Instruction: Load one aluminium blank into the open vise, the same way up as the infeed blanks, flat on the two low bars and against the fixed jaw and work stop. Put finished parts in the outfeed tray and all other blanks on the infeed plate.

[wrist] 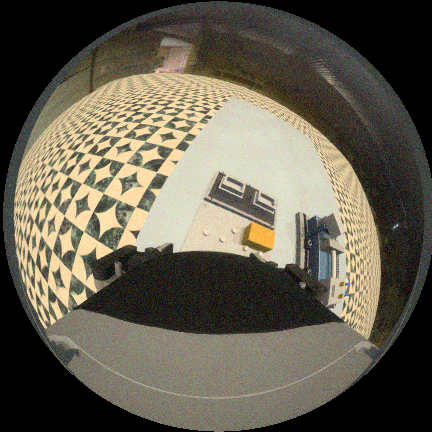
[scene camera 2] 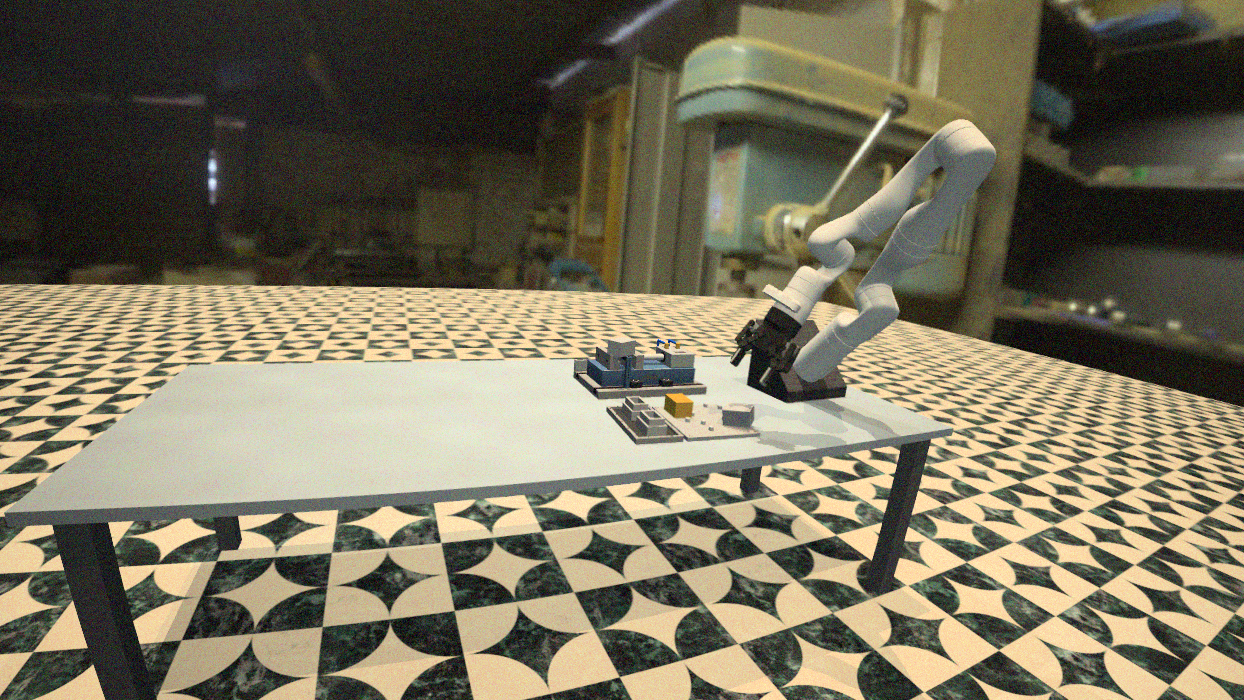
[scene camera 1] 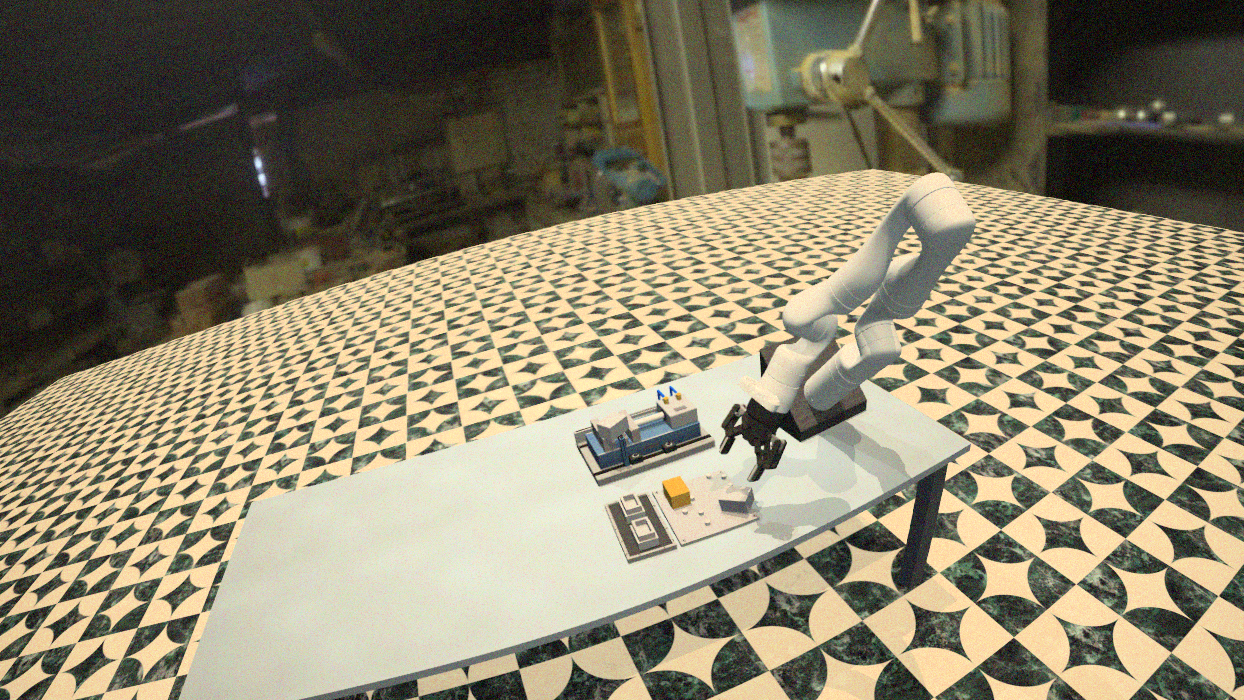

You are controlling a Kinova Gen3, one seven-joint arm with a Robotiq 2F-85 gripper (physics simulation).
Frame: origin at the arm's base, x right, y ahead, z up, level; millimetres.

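Seen in the pictures: gripper, fingertip midpoint: [scene camera 2: 746, 374] [scene camera 1: 736, 466]; arm's base, origin of the base link: [scene camera 2: 805, 367] [scene camera 1: 819, 393].
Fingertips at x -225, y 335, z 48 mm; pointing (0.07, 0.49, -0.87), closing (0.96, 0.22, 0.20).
Offsets run from my fingertips to a thing's top centre. "spot": to the spot under its first point.
My gripper [scene camera 1: 740, 463] [scene camera 2: 750, 371] [wrist: 210, 257] is open and empty, above the table beside the infeed plate @[dx +58, dy +55, dz -117 mm] [scene camera 1: 693, 527] [wrist: 215, 220]. A silver-grey blank @[dx +13, dy -2, dz -69 mm] [scene camera 1: 736, 498] [scene camera 2: 738, 415] lies on the plate's right part, near and below the gripper; it does not show in the wrist view. An orange block @[dx +102, dy +100, dz -82 mm] [scene camera 1: 675, 492] [scene camera 2: 678, 405] [wrist: 259, 237] stands on the plate near the outfeed tray. The outfeed tray [scene camera 1: 615, 525] [wrist: 241, 201] holds two light parts with pockets @[spot: dx +14, dy +199, dz -98 mm] [scene camera 1: 643, 530] [scene camera 2: 652, 421] [wrist: 232, 185]. The blue vise @[dx +340, dy +104, dz -26 mm] [scene camera 1: 661, 438] [scene camera 2: 643, 375] [wrist: 314, 250] shows a gap between its jaws.
A grey block @[dx +292, dy +177, dz +7 mm] [scene camera 1: 612, 425] [scene camera 2: 620, 350] [wrist: 331, 225] sits skewed at the vise's left end; whether it is loose is unclear. Blue pieces @[spot: dx +392, dy -1, dz -18 mm] [scene camera 1: 672, 390] stand on the vise's right end. Small pale pins stick up from the infeed plate. The robot base [scene camera 1: 822, 416] is behind the gripper.
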